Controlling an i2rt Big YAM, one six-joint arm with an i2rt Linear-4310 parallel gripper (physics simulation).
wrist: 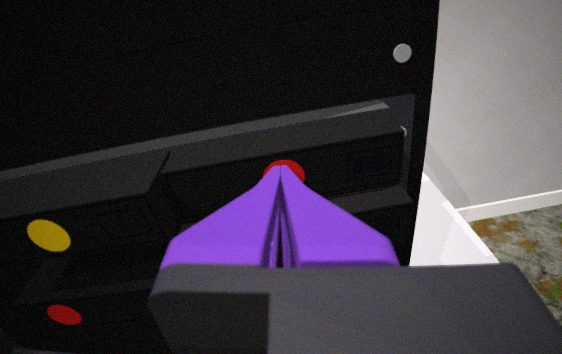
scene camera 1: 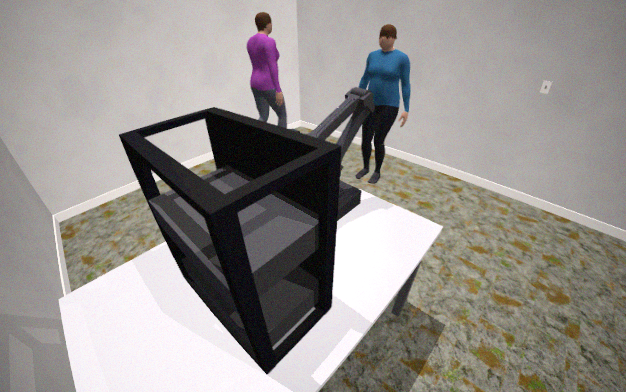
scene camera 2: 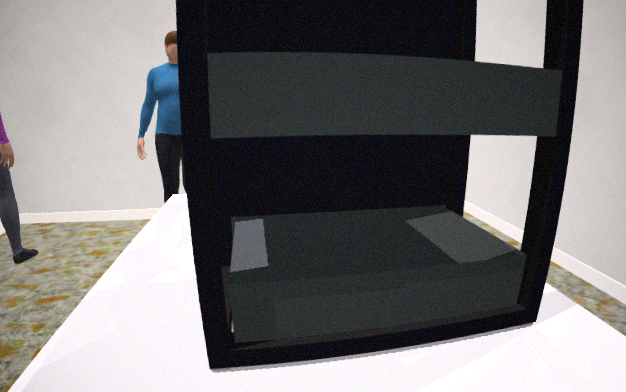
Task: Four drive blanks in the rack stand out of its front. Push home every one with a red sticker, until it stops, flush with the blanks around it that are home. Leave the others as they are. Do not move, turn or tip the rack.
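Observation:
There's a black rack [scene camera 2: 326, 157] that I can see, and the wrist view shows the black rack [wrist: 129, 129] too. Scene camera 1 also shows the black rack [scene camera 1: 255, 239]. And I see my gripper [wrist: 280, 177].

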